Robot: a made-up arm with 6 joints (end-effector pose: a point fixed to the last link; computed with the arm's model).
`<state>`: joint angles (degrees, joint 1 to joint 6).
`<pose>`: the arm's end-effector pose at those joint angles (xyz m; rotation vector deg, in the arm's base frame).
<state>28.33 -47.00 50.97 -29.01 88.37 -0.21</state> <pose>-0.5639 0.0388 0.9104 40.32 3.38 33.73</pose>
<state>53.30 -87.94 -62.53 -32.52 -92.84 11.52</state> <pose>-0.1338 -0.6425 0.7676 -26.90 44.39 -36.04</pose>
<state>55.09 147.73 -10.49 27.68 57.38 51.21</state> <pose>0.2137 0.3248 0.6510 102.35 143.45 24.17</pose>
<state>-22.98 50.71 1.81 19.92 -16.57 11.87</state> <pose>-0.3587 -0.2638 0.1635 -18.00 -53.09 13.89</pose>
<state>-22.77 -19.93 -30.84 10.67 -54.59 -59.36</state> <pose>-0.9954 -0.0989 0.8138 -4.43 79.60 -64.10</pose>
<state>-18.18 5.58 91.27 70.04 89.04 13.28</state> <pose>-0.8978 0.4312 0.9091 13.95 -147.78 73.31</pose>
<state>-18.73 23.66 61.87 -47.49 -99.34 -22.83</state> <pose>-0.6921 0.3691 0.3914 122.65 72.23 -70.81</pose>
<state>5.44 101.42 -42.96 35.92 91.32 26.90</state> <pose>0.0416 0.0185 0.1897 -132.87 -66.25 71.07</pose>
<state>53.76 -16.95 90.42 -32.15 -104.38 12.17</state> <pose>-0.7345 -0.1041 1.2223 -49.88 -147.19 30.40</pose>
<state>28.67 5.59 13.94 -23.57 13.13 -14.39</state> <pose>-0.7241 0.0721 0.3279 36.03 10.97 -2.48</pose>
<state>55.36 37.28 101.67 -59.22 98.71 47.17</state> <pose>-0.6396 0.3385 0.7361 103.19 -95.52 -40.66</pose>
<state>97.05 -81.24 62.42 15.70 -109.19 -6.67</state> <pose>-0.1004 -0.6469 1.0604 9.40 -154.68 -13.36</pose>
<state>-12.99 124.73 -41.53 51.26 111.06 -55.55</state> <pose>0.2258 -0.1363 0.3616 163.99 32.36 41.50</pose>
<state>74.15 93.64 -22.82 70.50 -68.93 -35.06</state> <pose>-0.0880 0.8234 0.2432 63.36 -7.60 1.10</pose>
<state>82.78 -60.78 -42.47 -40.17 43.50 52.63</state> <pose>-0.1380 -0.4145 0.3974 40.32 -43.32 60.12</pose>
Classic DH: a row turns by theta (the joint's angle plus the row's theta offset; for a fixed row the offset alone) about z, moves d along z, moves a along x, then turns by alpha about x. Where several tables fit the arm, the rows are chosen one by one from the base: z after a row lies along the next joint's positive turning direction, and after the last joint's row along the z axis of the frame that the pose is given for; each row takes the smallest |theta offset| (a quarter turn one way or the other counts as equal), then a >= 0, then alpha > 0; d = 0 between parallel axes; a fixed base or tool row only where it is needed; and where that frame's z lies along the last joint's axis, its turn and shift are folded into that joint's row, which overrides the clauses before.
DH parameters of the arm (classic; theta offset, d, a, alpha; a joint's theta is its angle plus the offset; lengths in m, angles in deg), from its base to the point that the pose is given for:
base (fixed): -87.57 0.8006 -0.0716 -73.98
joint 1: 89.33 -0.2297 0.0492 92.34
joint 2: -16.04 0.0422 -0.17 -90
joint 3: -90 -0.67 0.08 90
joint 4: 42.19 -0.141 0.0005 36.93
joint 5: 54.07 -0.2664 -0.0331 66.2
joint 6: -29.11 0.1471 0.05 -90
tool (fixed): 0 -0.07 0 0

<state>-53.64 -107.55 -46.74 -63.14 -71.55 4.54</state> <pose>-0.1997 0.2458 1.4099 -113.99 8.96 -110.96</pose>
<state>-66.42 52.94 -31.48 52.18 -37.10 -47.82</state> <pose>-0.6574 -0.6591 0.6585 -85.44 16.69 -38.33</pose>
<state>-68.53 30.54 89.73 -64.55 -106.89 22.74</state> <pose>-0.6580 0.1710 0.2118 71.80 33.05 -124.29</pose>
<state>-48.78 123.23 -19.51 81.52 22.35 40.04</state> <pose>0.2560 -0.3899 0.5173 113.45 51.67 -114.09</pose>
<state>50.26 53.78 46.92 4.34 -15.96 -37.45</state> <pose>-0.5329 0.6705 0.4490 90.11 -13.46 45.07</pose>
